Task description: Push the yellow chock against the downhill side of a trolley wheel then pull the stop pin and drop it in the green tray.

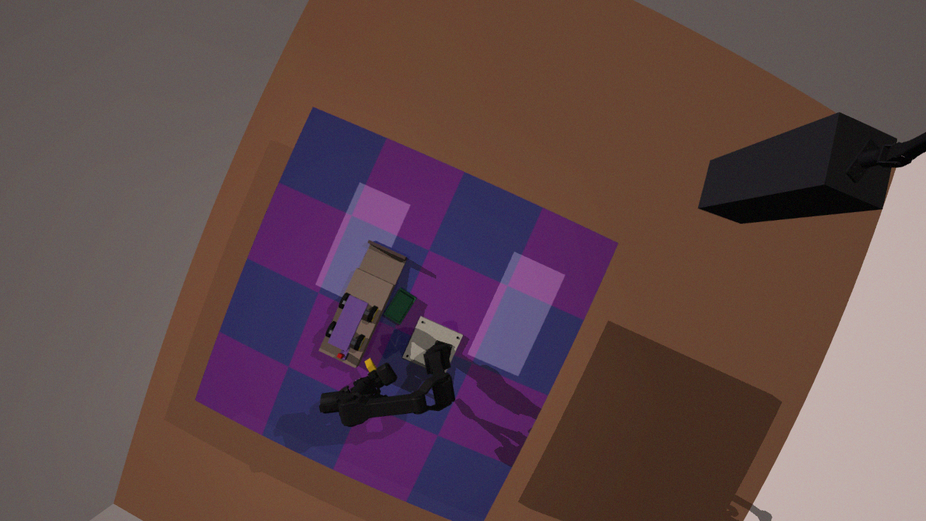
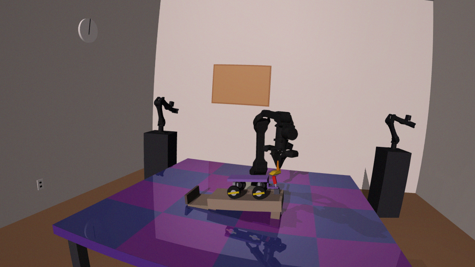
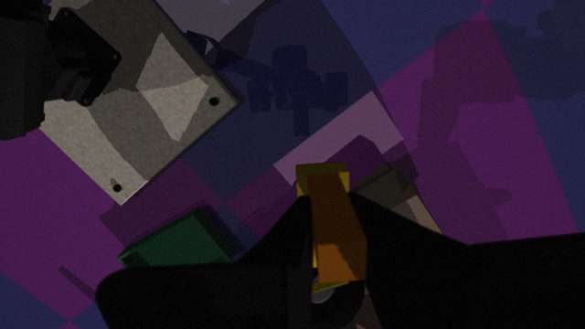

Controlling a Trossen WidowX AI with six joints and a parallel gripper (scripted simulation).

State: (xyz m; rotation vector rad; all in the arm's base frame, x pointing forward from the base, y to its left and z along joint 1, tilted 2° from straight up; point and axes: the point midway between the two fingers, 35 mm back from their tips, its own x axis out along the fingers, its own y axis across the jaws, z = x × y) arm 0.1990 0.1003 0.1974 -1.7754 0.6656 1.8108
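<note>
The yellow chock lies 2 cm ahead of my gripper tip, 1 cm to the right of it and 1 cm below it. Also, from my gripper tip: trolley: 14 cm ahead, 14 cm to the right, 6 cm below; tan ramp: 14 cm ahead, 14 cm to the right, 13 cm below; red-headed stop pin: 14 cm ahead, 2 cm to the right, 4 cm below.
</note>
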